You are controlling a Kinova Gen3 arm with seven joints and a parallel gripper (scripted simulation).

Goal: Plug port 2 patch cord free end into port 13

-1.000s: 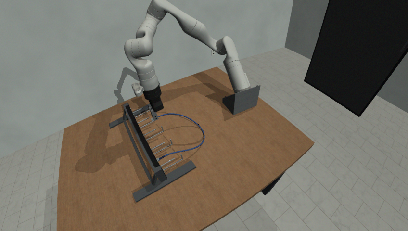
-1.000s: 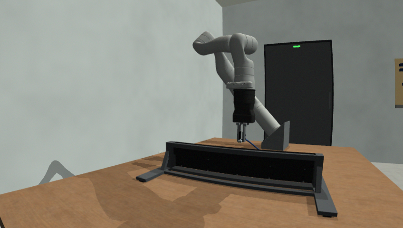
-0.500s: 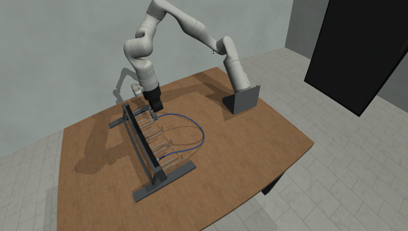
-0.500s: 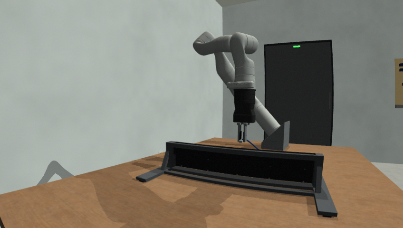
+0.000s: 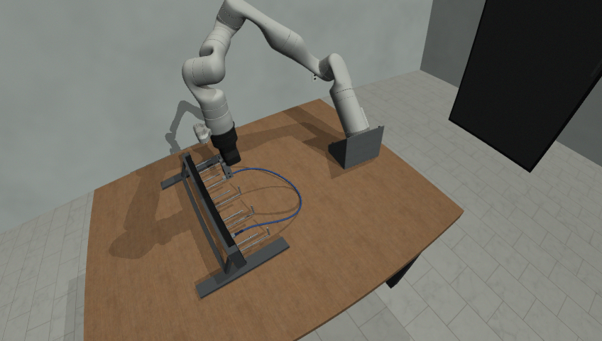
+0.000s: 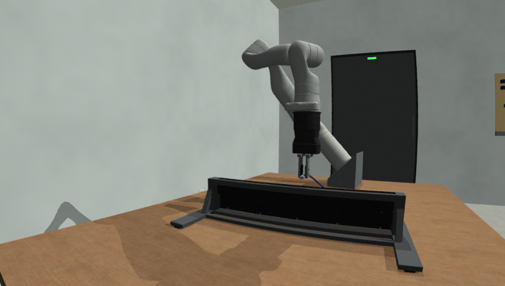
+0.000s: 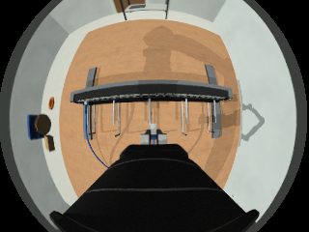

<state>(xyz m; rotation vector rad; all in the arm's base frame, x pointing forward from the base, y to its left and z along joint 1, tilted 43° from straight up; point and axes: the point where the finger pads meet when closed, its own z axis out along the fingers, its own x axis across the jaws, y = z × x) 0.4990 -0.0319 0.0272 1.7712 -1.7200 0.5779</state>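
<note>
Right now my hand is 1 cm short of the pale plug and 1 cm above it.
</note>
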